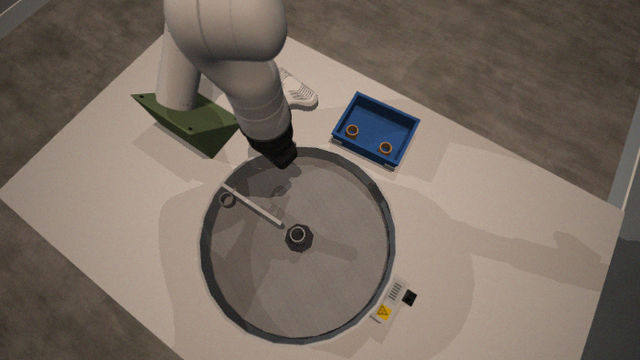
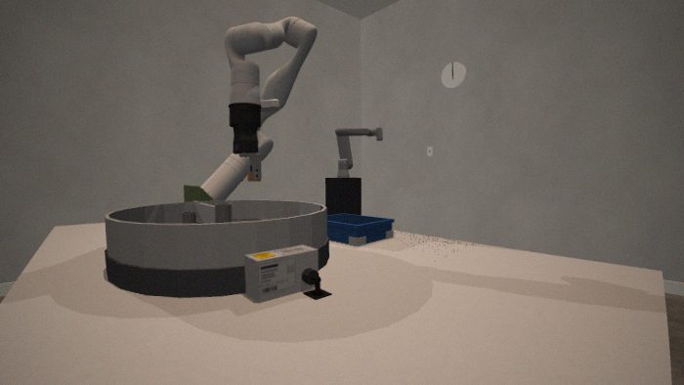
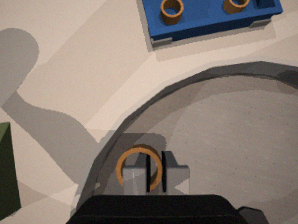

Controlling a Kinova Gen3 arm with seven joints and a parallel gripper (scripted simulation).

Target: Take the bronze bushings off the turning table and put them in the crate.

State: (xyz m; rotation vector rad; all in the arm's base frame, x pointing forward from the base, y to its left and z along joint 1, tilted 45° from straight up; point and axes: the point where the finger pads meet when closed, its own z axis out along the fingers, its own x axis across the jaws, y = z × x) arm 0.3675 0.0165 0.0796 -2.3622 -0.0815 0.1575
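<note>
Now: the blue crate 240 mm to the left of my hand, 150 mm below it and 70 mm ahead of it. Also, from my hand: round turning table (120 mm below, 120 mm ahead, 110 mm to the right).
</note>
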